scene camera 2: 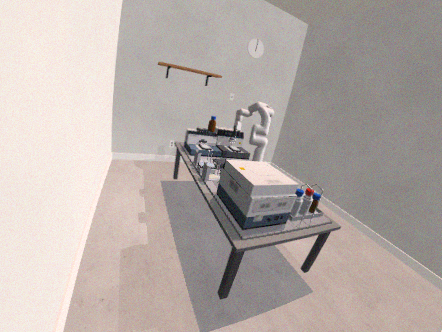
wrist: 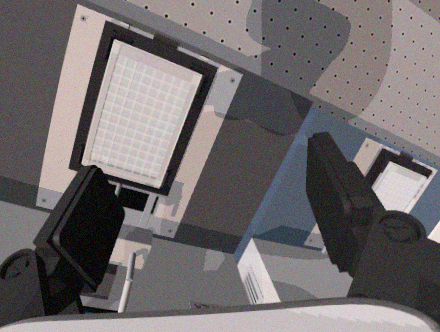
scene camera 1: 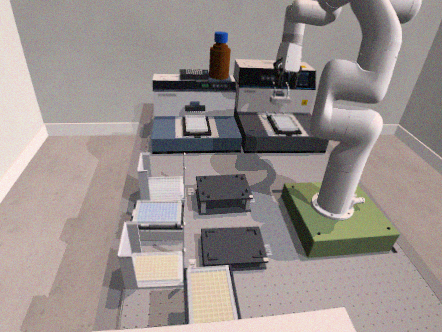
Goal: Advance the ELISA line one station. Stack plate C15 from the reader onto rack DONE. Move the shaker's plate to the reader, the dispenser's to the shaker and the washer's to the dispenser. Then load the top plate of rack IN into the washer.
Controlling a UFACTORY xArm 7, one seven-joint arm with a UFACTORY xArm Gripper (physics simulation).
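Pixels of known places: gripper, fingertip midpoint: (scene camera 2: 236,135) (wrist: 206,176) (scene camera 1: 285,87); arm's base, origin of the base link: (scene camera 1: 331,206).
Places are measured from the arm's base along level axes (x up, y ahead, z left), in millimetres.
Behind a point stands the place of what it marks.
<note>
My gripper (scene camera 1: 287,82) {x 209, y 42, z -443 mm} (wrist: 206,176) {x 209, y 42, z -443 mm} is open and empty, high above the right rear machine. A whitish plate (scene camera 1: 284,123) {x 51, y 11, z -454 mm} (wrist: 145,112) {x 48, y 8, z -462 mm} lies in that dark-based machine (scene camera 1: 285,143) {x -6, y 18, z -387 mm}; another (scene camera 1: 196,124) {x 42, y 377, z -468 mm} (wrist: 402,186) {x 41, y 376, z -449 mm} lies in the blue-based machine (scene camera 1: 195,144) {x -12, y 385, z -401 mm} beside it. Which is washer or dispenser is unreadable. A light-blue plate (scene camera 1: 159,212) {x 11, y 514, z -4 mm} sits on a low device at left, apparently the shaker. A yellow plate (scene camera 1: 211,295) {x 82, y 409, z 297 mm} sits on the carrier before the reader (scene camera 2: 260,187) {x 203, y 531, z 757 mm}. The rear-left rack (scene camera 1: 144,175) {x 56, y 557, z -117 mm} holds a whitish plate (scene camera 1: 166,188) {x -19, y 497, z -144 mm}; the front-left rack (scene camera 1: 129,242) {x 18, y 583, z 102 mm} holds a yellow one (scene camera 1: 158,267) {x -36, y 516, z 140 mm}. Rack labels are unreadable.
Two black platforms (scene camera 1: 223,187) {x 7, y 320, z -105 mm} (scene camera 1: 233,245) {x -19, y 323, z 102 mm} stand mid-table. The green arm base (scene camera 1: 345,225) {x 4, y -1, z 84 mm} is at right. A brown bottle (scene camera 1: 220,61) {x 254, y 271, z -620 mm} stands on the blue-based machine. Capped bottles (scene camera 2: 308,197) {x 86, y 39, z 715 mm} stand beside the reader. Thin metal tubes (wrist: 127,282) {x 151, y 30, z -573 mm} show below the near plate in the wrist view.
</note>
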